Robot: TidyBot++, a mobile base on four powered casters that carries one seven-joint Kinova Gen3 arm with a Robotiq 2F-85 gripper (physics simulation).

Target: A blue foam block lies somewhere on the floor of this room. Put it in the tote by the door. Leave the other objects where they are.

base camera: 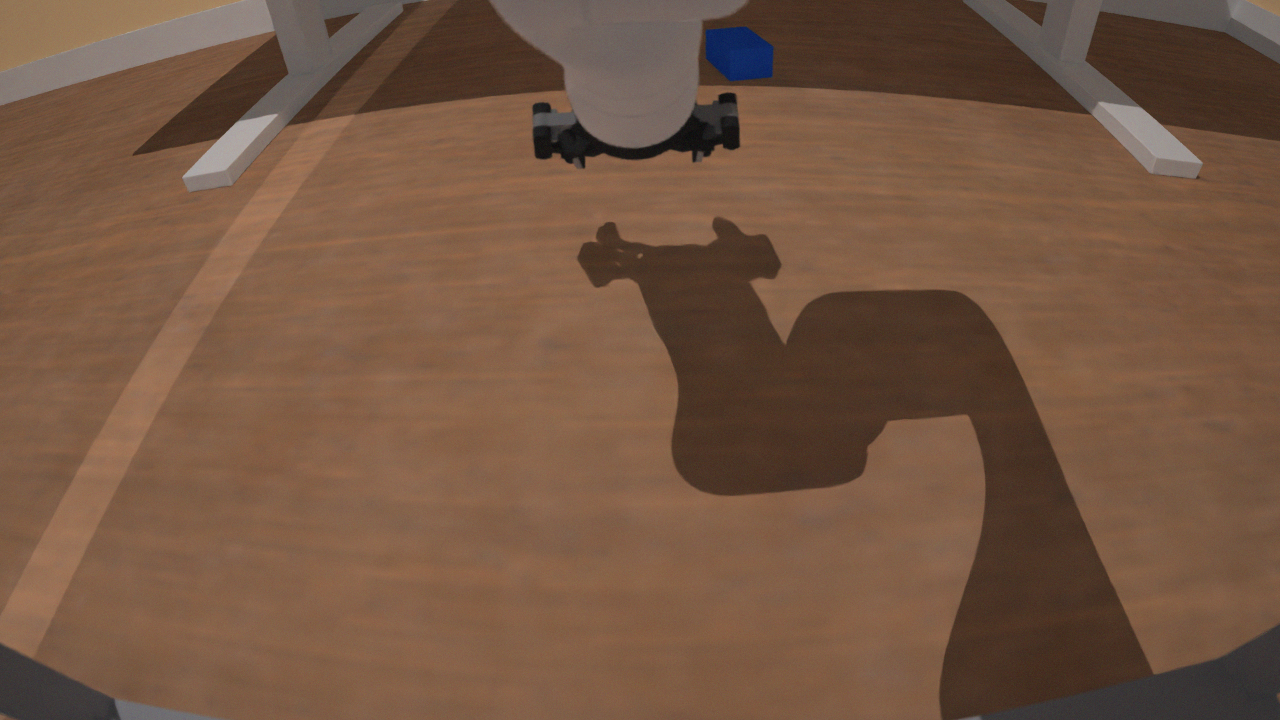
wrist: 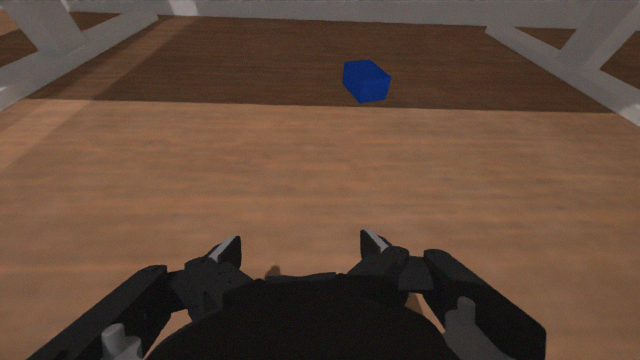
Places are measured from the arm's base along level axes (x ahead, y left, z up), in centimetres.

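Where they show: gripper, between the fingertips: (wrist: 302, 245).
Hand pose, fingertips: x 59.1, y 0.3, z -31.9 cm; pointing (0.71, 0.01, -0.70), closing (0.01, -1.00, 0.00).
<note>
After its pixels a point has its place.
The blue foam block (base camera: 739, 54) @(x 92.6, y -12.7, z -35.9 cm) (wrist: 366, 81) @(x 92.4, y -12.2, z -35.4 cm) lies on the floor in the shadow between two white legs, near the shadow's front edge. My gripper (base camera: 638, 162) @(x 59.1, y 0.3, z -31.9 cm) (wrist: 302, 245) @(x 59.1, y 0.3, z -31.9 cm) is open, with its fingers wide apart and no object between them. It hangs above the floor on the near side of the block. In the wrist view the block is ahead of the fingers and a little to the right. The tote and the door do not show in these views.
A white leg with a long foot stands on the left (base camera: 255, 134) @(x 87.5, y 52.7, z -37.2 cm) (wrist: 47, 70) @(x 101.9, y 51.3, z -37.8 cm) and another on the right (base camera: 1132, 125) @(x 80.3, y -65.8, z -37.2 cm) (wrist: 560, 65) @(x 106.2, y -65.6, z -37.4 cm), on either side of the block. A pale wall base (base camera: 116, 51) @(x 157.4, y 133.9, z -34.5 cm) runs behind on the left. The arm's shadow falls on the near floor.
</note>
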